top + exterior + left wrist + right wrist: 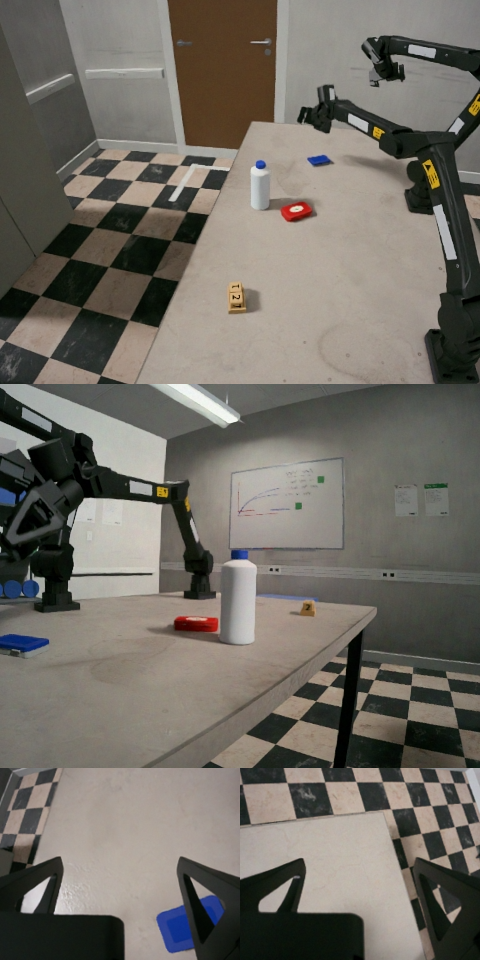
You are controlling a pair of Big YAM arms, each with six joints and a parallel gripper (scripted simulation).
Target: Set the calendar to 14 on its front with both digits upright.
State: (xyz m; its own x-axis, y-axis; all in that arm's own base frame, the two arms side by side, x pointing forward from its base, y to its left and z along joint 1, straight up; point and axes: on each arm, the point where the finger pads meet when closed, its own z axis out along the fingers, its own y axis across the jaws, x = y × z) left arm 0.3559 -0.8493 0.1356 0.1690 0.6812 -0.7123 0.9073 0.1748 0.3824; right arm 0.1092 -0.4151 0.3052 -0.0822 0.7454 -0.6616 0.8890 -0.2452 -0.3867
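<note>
The wooden calendar tray lies 6 cm ahead of my left hand, 77 cm to the left of it and 14 cm below it. Round my left hand: bottle (10 cm ahead, 38 cm to the left, 7 cm below); blue flat box (6 cm behind, 3 cm to the left, 14 cm below); red flat box (2 cm behind, 38 cm to the left, 13 cm below).
</note>
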